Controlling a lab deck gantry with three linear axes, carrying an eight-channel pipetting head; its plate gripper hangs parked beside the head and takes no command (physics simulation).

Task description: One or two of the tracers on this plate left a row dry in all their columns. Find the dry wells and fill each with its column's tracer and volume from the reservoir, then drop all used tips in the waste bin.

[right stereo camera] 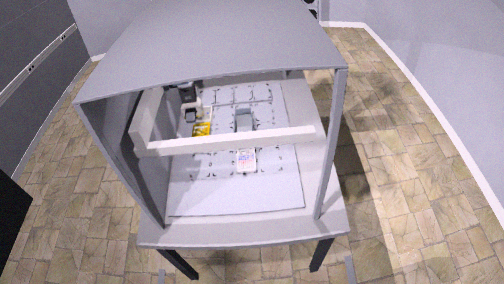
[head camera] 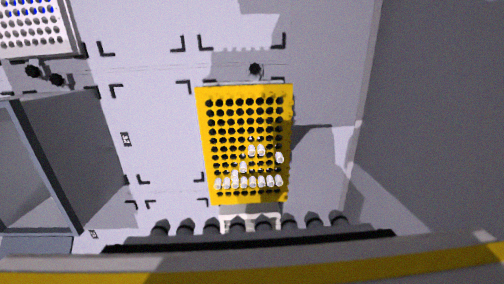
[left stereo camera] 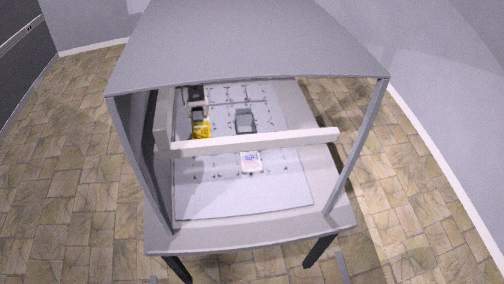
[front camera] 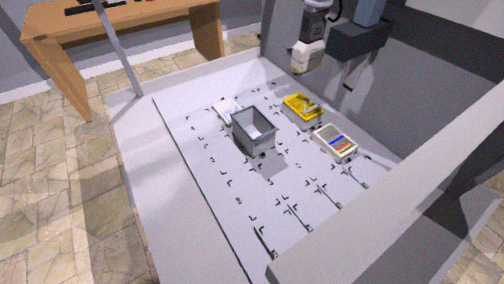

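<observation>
The pipetting head (front camera: pixel 307 54) (left stereo camera: pixel 198 106) hangs above the deck. Its nozzles (head camera: pixel 237 225) are bare in the head camera view. The yellow tip rack (front camera: pixel 300 106) (head camera: pixel 204 150) (left stereo camera: pixel 201 131) (right stereo camera: pixel 201 129) holds a full row of white tips and several scattered ones. The white well plate (front camera: pixel 226 109) (left stereo camera: pixel 251 164) (right stereo camera: pixel 246 162) shows partly in the head camera view, with some blue wells. The reservoir (front camera: pixel 324 143) has blue, red and yellow troughs; the head camera view shows a bit of its rim. The grey waste bin (front camera: pixel 246 142) (head camera: pixel 48 170) stands between. The plate gripper (front camera: pixel 351 82) hangs open and empty.
A pale gantry beam (front camera: pixel 390 185) (left stereo camera: pixel 255 141) (right stereo camera: pixel 230 140) crosses above the deck. Grey enclosure posts (left stereo camera: pixel 357 140) (right stereo camera: pixel 332 140) stand at the corners. Black knobs (head camera: pixel 33 70) (head camera: pixel 255 68) sit beside the labware. A wooden table (front camera: pixel 206 30) stands behind the deck.
</observation>
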